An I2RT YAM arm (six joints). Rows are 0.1 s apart.
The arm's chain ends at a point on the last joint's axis. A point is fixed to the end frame.
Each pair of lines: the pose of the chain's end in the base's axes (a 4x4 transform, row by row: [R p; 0 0 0 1], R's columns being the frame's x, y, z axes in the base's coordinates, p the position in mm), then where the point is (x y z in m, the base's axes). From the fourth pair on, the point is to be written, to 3 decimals.
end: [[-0.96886, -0.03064, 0.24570, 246.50], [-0.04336, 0.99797, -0.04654, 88.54], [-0.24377, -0.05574, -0.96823, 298.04], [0, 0, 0, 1]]
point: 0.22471 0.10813 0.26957
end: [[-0.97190, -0.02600, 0.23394, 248.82], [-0.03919, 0.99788, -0.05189, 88.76], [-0.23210, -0.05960, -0.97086, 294.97], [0, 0, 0, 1]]
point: 0.22680 0.10834 0.26668
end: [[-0.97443, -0.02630, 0.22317, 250.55], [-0.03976, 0.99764, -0.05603, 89.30], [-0.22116, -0.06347, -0.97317, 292.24], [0, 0, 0, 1]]
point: 0.22823 0.10877 0.26411
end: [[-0.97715, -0.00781, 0.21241, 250.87], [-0.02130, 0.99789, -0.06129, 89.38], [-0.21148, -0.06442, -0.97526, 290.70], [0, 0, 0, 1]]
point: 0.229 0.109 0.263
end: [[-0.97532, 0.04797, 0.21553, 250.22], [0.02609, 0.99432, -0.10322, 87.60], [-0.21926, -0.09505, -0.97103, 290.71], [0, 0, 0, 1]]
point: 0.229 0.108 0.262
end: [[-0.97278, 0.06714, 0.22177, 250.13], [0.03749, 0.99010, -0.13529, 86.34], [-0.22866, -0.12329, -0.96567, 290.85], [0, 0, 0, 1]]
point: 0.230 0.106 0.261
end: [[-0.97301, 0.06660, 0.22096, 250.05], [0.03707, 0.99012, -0.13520, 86.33], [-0.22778, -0.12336, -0.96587, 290.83], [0, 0, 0, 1]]
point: 0.230 0.106 0.261
